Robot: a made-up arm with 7 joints. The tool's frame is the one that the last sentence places.
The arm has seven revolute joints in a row. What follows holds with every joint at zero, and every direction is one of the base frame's.
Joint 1 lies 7 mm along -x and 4 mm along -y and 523 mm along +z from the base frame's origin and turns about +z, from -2.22 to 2.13 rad.
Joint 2 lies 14 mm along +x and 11 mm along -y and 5 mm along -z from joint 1 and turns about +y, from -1.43 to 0.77 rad.
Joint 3 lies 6 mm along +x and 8 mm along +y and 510 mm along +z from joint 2 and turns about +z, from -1.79 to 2.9 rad.
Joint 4 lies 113 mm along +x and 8 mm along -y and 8 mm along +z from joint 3 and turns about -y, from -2.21 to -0.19 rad.
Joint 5 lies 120 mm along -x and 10 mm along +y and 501 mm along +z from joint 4 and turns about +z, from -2.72 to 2.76 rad.
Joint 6 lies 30 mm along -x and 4 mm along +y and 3 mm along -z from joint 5 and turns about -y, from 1.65 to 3.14 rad.
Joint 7 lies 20 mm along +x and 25 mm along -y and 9 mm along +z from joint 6 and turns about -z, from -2.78 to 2.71 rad.
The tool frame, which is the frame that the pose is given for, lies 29 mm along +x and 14 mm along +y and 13 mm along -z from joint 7; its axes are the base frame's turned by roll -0.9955, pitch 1.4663 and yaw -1.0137 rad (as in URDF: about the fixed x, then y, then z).
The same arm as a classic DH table. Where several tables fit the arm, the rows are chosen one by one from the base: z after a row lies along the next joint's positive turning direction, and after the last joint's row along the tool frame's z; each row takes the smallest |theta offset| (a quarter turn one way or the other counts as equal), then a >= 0, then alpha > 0; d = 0 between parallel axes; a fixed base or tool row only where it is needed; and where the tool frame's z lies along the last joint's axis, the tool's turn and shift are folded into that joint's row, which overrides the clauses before.
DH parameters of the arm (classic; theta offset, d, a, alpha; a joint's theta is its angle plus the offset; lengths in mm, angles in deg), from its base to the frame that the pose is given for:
base (fixed): 29.74 0 -8.1 0
joint 1: -29.74 518 14 -90
joint 2: 0 -3 6 90
joint 3: 0 518 113 90
joint 4: 0 -2 -120 -90
joint 5: 0 498 -30 90
joint 6: 0 21 20 90
joint 7: -89.1 5.6 14.5 -93.25
tool (fixed): -95.03 28.8 0 0
Joint limits (deg, base to tool): -127.2..122.04 -81.93..44.12 -102.56..166.16 -126.62..-10.89 -155.84..158.14 94.54..179.91 -159.28..155.27

